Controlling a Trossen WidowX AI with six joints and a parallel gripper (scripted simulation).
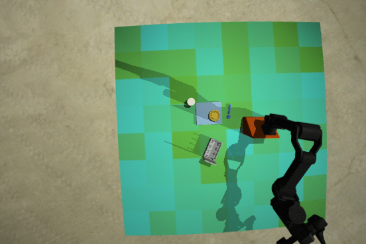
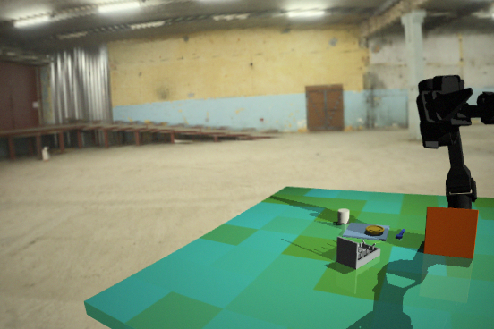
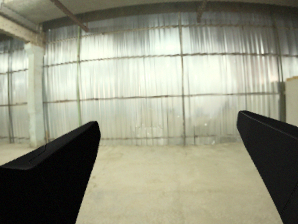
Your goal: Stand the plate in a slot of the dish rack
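The yellow plate lies 29 cm ahead of my gripper tip, 47 cm to the right of it and 46 cm below it. Also, from my gripper tip: light blue mat (32 cm ahead, 48 cm to the right, 47 cm below); then grey dish rack (30 cm ahead, 27 cm to the right, 45 cm below); then dark blue spoon (20 cm ahead, 48 cm to the right, 47 cm below).
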